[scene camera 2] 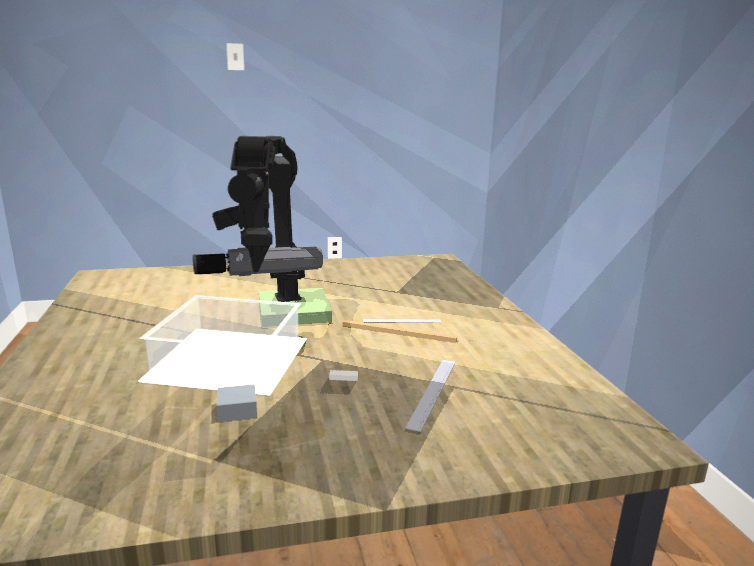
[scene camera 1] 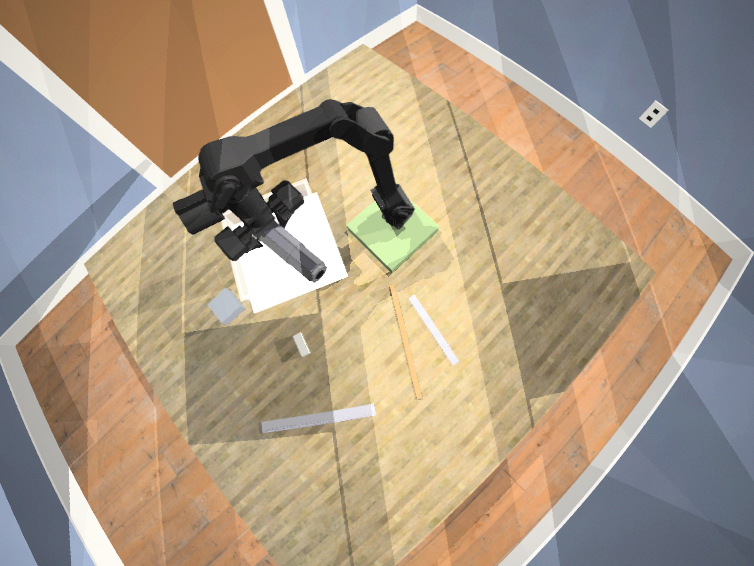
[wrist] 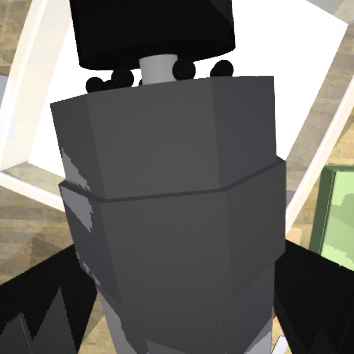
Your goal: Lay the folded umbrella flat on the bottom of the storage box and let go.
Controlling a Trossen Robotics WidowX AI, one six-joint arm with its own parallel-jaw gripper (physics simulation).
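Frame: origin at the arm's base, x ahead, y left, z up, level; metres.
Where they show: gripper, fingertip midpoint: (scene camera 2: 255, 268) (scene camera 1: 272, 236) (wrist: 179, 243); arm's base at its link origin: (scene camera 2: 287, 297) (scene camera 1: 397, 215).
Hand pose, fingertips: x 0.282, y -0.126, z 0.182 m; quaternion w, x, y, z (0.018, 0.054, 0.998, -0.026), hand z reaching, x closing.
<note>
Things, the pixels of their top centre, and the offset from my fingertips. "pt": a spot on its surface instead.
- folded umbrella at its top centre: (scene camera 1: 268, 229) (scene camera 2: 259, 247) 0.011 m left, 0.002 m back, 0.045 m up
- black handle at a spot on its surface: (wrist: 152, 32) pt 0.064 m right, 0.001 m back, 0.038 m up
- storage box at its top centre: (wrist: 184, 82) (scene camera 2: 226, 319) (scene camera 1: 274, 236) 0.068 m right, 0.011 m back, 0.118 m down
- grey-blue block at its top centre: (scene camera 2: 236, 394) (scene camera 1: 223, 305) 0.077 m right, 0.220 m ahead, 0.179 m down
- small white block at its top centre: (scene camera 2: 343, 373) (scene camera 1: 300, 344) 0.156 m left, 0.156 m ahead, 0.203 m down
- wooden strip at its top centre: (scene camera 2: 398, 328) (scene camera 1: 405, 340) 0.358 m left, 0.030 m back, 0.203 m down
The folded umbrella (scene camera 1: 292, 251) (scene camera 2: 295, 258) (wrist: 167, 150) is dark grey with a black handle (scene camera 2: 208, 263) (wrist: 152, 32). It looks roughly level in scene camera 2 and hangs above the storage box. My gripper (scene camera 1: 266, 228) (scene camera 2: 258, 263) (wrist: 179, 243) is shut on its body, with one finger at each side in the wrist view. The storage box (scene camera 1: 241, 283) (scene camera 2: 249, 300) (wrist: 17, 90) has clear walls, and a large white panel shows at its bottom area. The umbrella hides part of the box in the wrist view. The arm covers part of it in scene camera 1.
The green base block (scene camera 1: 392, 243) (scene camera 2: 316, 316) (wrist: 344, 225) stands beside the box. A grey-blue block (scene camera 1: 225, 306) (scene camera 2: 236, 403) is near the box's corner. A small white block (scene camera 1: 301, 344) (scene camera 2: 343, 375), a wooden strip (scene camera 1: 406, 347) (scene camera 2: 401, 332) and pale strips (scene camera 1: 317, 418) (scene camera 2: 431, 396) lie farther off.
</note>
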